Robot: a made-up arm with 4 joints. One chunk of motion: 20 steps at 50 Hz.
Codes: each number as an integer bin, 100 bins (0 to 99) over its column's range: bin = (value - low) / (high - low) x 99, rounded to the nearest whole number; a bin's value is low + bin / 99 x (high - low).
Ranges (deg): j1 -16..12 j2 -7..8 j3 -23..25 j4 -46..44
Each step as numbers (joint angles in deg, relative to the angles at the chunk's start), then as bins.
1 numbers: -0.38 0.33 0.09 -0.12
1 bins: 55 48 48 50
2 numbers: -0.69 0.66 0.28 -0.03
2 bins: 54 51 48 51
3 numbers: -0.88 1.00 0.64 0.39
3 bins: 53 53 49 51
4 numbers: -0.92 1.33 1.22 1.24
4 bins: 53 55 50 52
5 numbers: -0.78 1.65 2.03 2.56
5 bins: 54 57 52 53
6 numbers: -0.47 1.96 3.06 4.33
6 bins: 55 59 54 55
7 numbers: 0.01 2.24 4.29 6.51
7 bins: 57 61 56 58
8 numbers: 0.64 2.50 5.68 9.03
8 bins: 59 63 59 61
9 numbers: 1.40 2.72 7.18 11.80
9 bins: 62 64 62 64
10 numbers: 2.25 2.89 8.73 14.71
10 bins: 65 65 65 67
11 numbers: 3.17 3.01 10.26 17.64
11 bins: 68 66 69 70
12 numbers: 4.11 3.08 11.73 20.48
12 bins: 71 67 72 73
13 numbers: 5.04 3.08 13.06 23.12
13 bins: 74 67 74 76
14 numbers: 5.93 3.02 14.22 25.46
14 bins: 78 66 77 79
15 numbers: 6.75 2.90 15.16 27.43
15 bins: 80 65 79 81
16 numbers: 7.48 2.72 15.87 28.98
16 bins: 83 64 80 82
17 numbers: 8.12 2.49 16.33 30.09
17 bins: 85 63 81 84
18 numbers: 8.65 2.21 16.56 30.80
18 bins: 87 61 82 84
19 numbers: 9.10 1.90 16.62 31.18
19 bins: 89 59 82 85
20 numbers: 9.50 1.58 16.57 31.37
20 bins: 90 57 82 85
